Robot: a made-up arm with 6 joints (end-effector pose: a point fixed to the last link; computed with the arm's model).
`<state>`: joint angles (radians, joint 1 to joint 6).
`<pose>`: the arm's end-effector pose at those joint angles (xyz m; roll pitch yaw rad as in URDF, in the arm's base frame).
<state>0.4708 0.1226 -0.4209 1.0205 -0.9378 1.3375</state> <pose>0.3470 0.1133 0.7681 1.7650 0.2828 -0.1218</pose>
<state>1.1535 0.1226 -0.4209 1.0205 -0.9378 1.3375</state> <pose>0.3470 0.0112 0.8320 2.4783 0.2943 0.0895</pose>
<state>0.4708 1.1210 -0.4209 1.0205 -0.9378 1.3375</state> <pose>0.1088 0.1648 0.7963 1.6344 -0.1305 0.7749</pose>
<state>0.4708 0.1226 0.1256 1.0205 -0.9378 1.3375</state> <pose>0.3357 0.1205 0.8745 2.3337 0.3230 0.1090</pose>
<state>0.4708 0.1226 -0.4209 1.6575 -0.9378 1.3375</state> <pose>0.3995 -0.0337 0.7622 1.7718 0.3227 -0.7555</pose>
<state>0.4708 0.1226 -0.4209 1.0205 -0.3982 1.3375</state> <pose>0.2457 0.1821 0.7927 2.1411 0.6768 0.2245</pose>
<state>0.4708 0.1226 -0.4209 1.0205 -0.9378 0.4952</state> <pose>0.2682 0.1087 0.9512 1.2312 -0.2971 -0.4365</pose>
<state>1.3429 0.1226 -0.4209 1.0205 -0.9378 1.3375</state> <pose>0.3470 -0.0226 0.8362 2.6742 0.2722 0.1444</pose>
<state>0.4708 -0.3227 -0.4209 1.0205 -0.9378 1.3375</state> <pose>0.4116 0.0305 0.7260 1.6911 0.4691 -0.5483</pose>
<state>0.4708 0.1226 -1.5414 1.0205 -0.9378 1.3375</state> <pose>0.3711 -0.0519 0.6388 0.7037 -0.0911 -0.3632</pose>
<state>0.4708 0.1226 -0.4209 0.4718 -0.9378 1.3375</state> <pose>0.2383 0.1935 0.7684 1.7402 0.2572 0.4192</pose>
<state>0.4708 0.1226 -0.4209 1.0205 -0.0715 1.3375</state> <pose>0.1890 0.2086 0.8360 2.5148 0.8300 0.5825</pose>
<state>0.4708 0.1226 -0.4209 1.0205 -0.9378 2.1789</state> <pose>0.3340 0.2473 0.6214 2.5777 0.5436 0.5416</pose>
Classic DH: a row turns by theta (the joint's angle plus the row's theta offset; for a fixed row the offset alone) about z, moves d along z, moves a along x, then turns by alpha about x. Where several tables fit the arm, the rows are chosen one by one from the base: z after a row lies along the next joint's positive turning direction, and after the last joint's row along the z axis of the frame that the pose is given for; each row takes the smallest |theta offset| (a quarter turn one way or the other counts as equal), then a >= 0, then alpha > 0; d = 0 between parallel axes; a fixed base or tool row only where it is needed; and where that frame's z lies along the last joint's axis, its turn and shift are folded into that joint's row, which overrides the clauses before.
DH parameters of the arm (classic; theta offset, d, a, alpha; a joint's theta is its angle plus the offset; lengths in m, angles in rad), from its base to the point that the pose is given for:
base (fixed): -1.5708 0.6564 0.0277 -1.5708
joint 1: -0.0055 0.1738 0.013 1.5623
joint 2: -0.0184 0.1694 -0.0336 -1.5008
joint 3: 0.0057 -0.0208 -0.0443 -1.6324
joint 4: 1.2793 -0.1163 -0.0465 -1.815
joint 5: -0.8594 0.9344 0.1511 0.3646
joint 6: -1.3172 -0.5039 0.0755 2.293
tool (fixed): 0.9566 0.309 0 0

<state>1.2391 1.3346 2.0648 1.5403 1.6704 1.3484</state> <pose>0.5415 -0.1764 0.7087 2.3111 -0.1823 -1.0341</pose>
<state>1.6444 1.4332 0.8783 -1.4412 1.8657 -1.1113</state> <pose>0.1212 -0.6710 0.2365 -1.2111 0.7612 2.6461</pose>
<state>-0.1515 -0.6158 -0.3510 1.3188 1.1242 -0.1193</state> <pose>0.4445 0.0116 1.1012 1.2381 0.7630 -1.0533</pose>
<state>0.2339 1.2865 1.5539 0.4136 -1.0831 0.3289</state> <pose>0.2680 -0.1913 1.0490 2.8490 -0.2880 0.7350</pose>
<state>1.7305 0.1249 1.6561 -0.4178 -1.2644 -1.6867</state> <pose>-0.3679 -0.3073 0.5994 0.6019 0.8196 3.0025</pose>
